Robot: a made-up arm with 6 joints.
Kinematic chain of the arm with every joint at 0, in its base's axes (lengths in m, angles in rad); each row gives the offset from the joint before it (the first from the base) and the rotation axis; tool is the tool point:
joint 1: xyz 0 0 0.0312 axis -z
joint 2: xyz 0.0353 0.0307 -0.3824 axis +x
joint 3: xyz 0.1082 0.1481 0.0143 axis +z
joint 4: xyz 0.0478 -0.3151 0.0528 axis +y
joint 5: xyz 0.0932 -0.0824 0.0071 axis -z
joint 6: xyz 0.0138 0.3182 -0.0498 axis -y
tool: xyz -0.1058 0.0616 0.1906
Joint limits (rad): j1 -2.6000..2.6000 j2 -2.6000..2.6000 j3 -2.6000..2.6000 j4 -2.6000..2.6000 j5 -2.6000..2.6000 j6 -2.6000..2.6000
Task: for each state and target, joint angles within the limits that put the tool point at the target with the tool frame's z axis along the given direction. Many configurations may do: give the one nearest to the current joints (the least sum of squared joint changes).
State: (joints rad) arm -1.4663 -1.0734 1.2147 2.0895 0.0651 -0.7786
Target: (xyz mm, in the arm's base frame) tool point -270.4 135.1 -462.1 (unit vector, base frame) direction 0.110 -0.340 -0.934
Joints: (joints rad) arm -1.7148 -0.0090 1.0364 2.1866 -0.3009 -1.2057
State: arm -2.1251 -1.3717 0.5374 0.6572 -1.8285 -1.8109
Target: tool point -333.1 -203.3 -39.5 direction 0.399 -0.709 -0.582
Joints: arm -2.4523 -1.5144 0.3102 0.9646 -2.1480 -1.8710
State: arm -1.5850 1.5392 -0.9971 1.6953 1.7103 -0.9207
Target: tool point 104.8 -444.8 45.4 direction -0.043 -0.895 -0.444
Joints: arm -2.4061 2.1516 -1.5778 2.1475 1.7987 -0.6166
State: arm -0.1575 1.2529 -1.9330 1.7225 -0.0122 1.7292
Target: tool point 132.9 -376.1 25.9 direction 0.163 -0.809 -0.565
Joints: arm 0.2713 2.1689 -2.0488 2.4980 0.6635 2.5250
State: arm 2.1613 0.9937 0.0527 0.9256 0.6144 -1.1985
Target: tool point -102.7 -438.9 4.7 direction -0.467 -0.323 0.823
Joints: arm 2.3589 0.7711 0.9445 0.4793 0.4293 -0.3915
